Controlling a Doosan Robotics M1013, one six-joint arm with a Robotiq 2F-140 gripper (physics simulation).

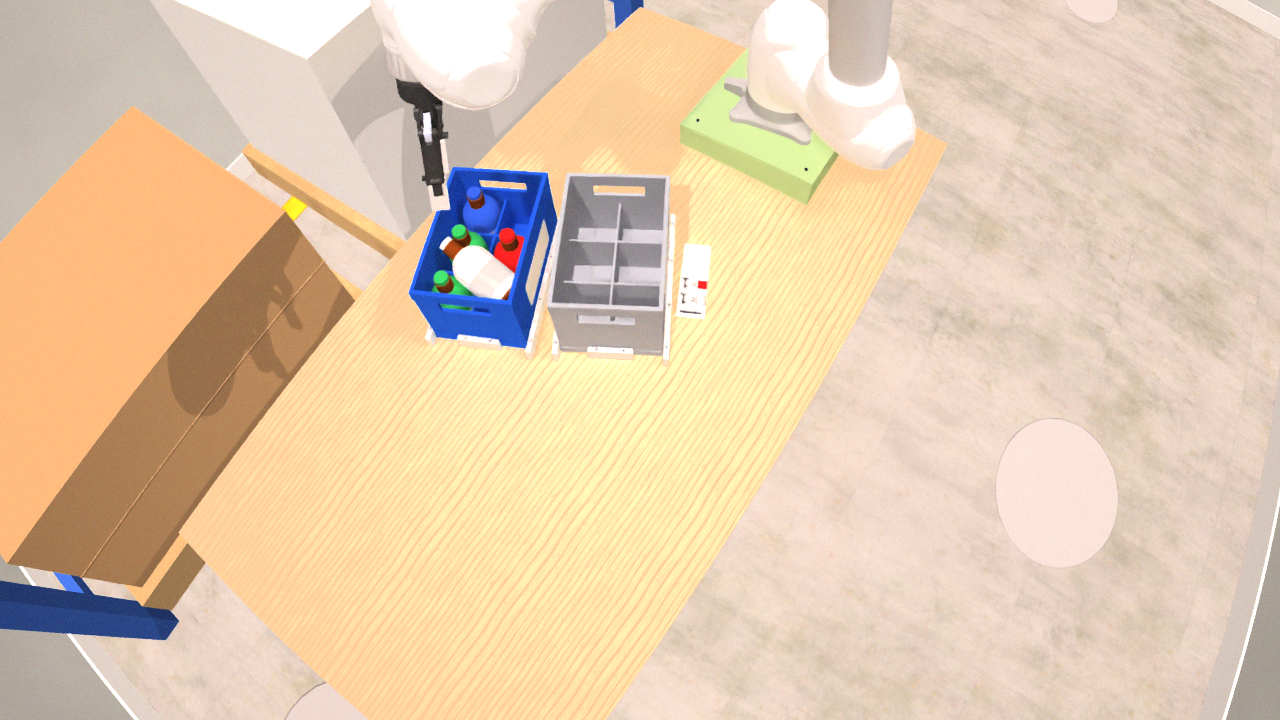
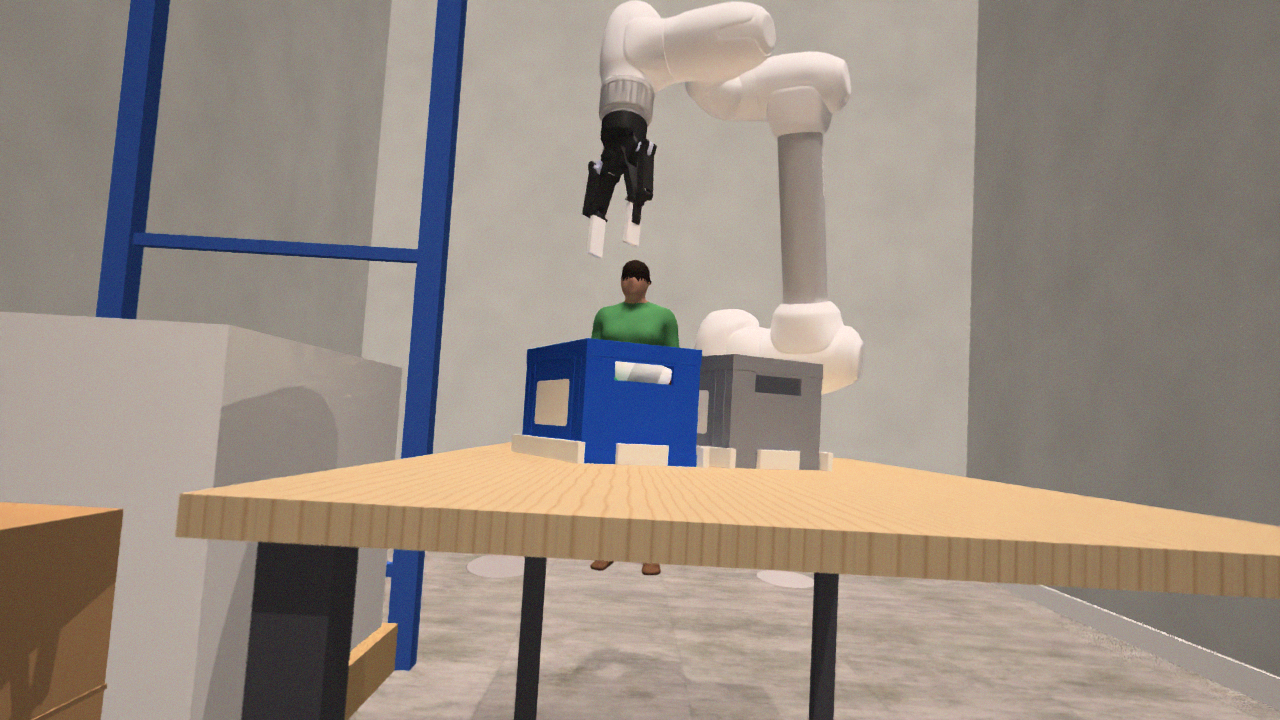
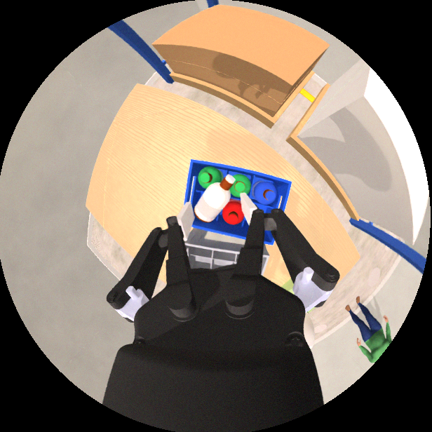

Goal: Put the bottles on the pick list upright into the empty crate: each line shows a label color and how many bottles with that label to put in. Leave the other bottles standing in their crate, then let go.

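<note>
The blue crate holds two green bottles, a blue bottle and a red bottle, all upright. A white bottle lies tilted across the compartments, its brown neck over the green-bottle row. The grey crate beside it has empty compartments. The pick list lies beside the grey crate, with a red mark; its text is too small to read. My gripper is open and empty, high above the blue crate.
White holders surround both crates' bases on the wooden table. The arm's green base stands behind the grey crate. A grey block, a brown box and blue posts stand beyond the table. A person stands farther off.
</note>
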